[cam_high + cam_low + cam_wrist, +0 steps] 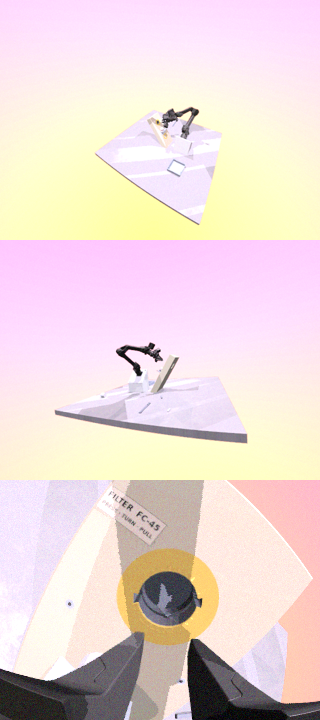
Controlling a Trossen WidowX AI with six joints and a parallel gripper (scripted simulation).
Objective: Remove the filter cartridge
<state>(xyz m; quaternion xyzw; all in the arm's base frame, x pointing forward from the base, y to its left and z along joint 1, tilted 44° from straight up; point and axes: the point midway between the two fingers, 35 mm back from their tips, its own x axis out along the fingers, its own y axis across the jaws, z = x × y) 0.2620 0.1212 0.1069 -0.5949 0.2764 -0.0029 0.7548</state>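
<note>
My gripper tip is now 100 mm above the round filter cartridge and 30 mm past it. Also, from my gripper tip: tray (380 mm behind, 300 mm below, 260 mm to the left).
</note>
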